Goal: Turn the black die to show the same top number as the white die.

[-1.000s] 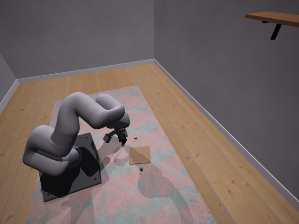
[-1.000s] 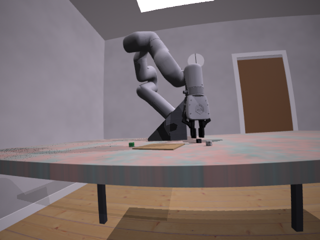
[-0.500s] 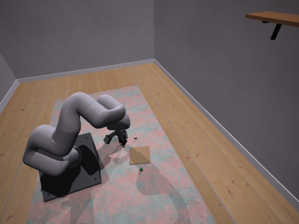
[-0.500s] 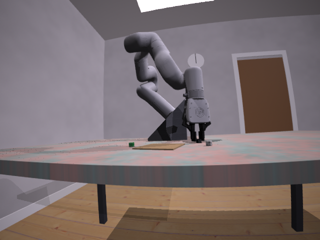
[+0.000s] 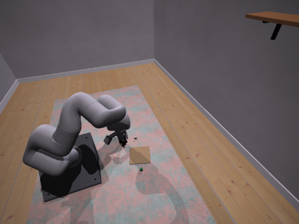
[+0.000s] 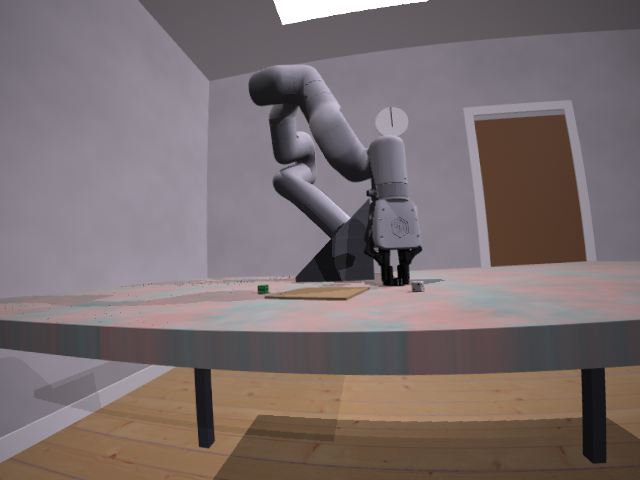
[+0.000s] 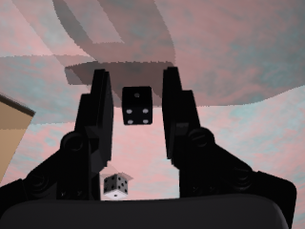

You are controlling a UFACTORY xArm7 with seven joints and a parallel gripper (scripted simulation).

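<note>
My gripper is now 10 mm short of the black die and 10 mm above it. The rest, counted from my hand: green die (90 mm ahead, 250 mm to the right, 10 mm below); tan mat (100 mm ahead, 130 mm to the right, 20 mm below); white die (100 mm ahead, 30 mm to the left, 10 mm below).
</note>
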